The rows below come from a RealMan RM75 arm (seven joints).
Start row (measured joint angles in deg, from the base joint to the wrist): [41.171 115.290 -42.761 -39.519 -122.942 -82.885 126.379]
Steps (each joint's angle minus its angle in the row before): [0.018 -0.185 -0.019 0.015 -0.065 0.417 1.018]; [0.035 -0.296 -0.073 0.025 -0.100 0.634 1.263]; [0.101 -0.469 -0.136 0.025 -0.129 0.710 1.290]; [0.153 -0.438 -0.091 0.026 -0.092 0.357 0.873]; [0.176 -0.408 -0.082 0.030 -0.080 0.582 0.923]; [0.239 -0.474 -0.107 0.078 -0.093 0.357 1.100]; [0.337 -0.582 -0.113 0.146 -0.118 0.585 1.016]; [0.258 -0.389 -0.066 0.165 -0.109 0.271 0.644]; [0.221 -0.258 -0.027 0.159 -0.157 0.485 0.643]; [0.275 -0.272 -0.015 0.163 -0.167 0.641 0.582]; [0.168 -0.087 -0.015 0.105 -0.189 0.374 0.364]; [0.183 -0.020 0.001 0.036 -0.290 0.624 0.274]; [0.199 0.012 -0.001 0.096 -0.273 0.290 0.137]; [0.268 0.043 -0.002 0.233 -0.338 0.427 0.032]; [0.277 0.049 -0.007 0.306 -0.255 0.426 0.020]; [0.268 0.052 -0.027 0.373 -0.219 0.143 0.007]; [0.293 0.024 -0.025 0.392 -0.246 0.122 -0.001]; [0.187 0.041 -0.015 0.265 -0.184 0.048 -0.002]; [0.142 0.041 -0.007 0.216 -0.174 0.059 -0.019]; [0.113 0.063 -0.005 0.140 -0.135 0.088 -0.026]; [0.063 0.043 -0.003 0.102 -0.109 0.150 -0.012]
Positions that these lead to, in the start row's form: [41.189 115.105 -42.780 -39.504 -123.007 -82.468 127.397]; [41.224 114.809 -42.853 -39.479 -123.107 -81.834 128.660]; [41.325 114.340 -42.989 -39.454 -123.236 -81.124 129.950]; [41.478 113.902 -43.080 -39.428 -123.328 -80.767 130.823]; [41.654 113.494 -43.162 -39.398 -123.408 -80.185 131.746]; [41.893 113.020 -43.269 -39.320 -123.501 -79.828 132.846]; [42.230 112.438 -43.382 -39.174 -123.619 -79.243 133.862]; [42.488 112.049 -43.448 -39.009 -123.728 -78.972 134.506]; [42.709 111.791 -43.475 -38.850 -123.885 -78.487 135.149]; [42.984 111.519 -43.490 -38.687 -124.052 -77.846 135.731]; [43.152 111.432 -43.505 -38.582 -124.241 -77.472 136.095]; [43.335 111.412 -43.504 -38.546 -124.531 -76.848 136.369]; [43.534 111.424 -43.505 -38.450 -124.804 -76.558 136.506]; [43.802 111.467 -43.507 -38.217 -125.142 -76.131 136.538]; [44.079 111.516 -43.514 -37.911 -125.397 -75.705 136.558]; [44.347 111.568 -43.541 -37.538 -125.616 -75.562 136.565]; [44.640 111.592 -43.566 -37.146 -125.862 -75.440 136.564]; [44.827 111.633 -43.581 -36.881 -126.046 -75.392 136.562]; [44.969 111.674 -43.588 -36.665 -126.220 -75.333 136.543]; [45.082 111.737 -43.593 -36.525 -126.355 -75.245 136.517]; [45.145 111.780 -43.596 -36.423 -126.464 -75.095 136.505]
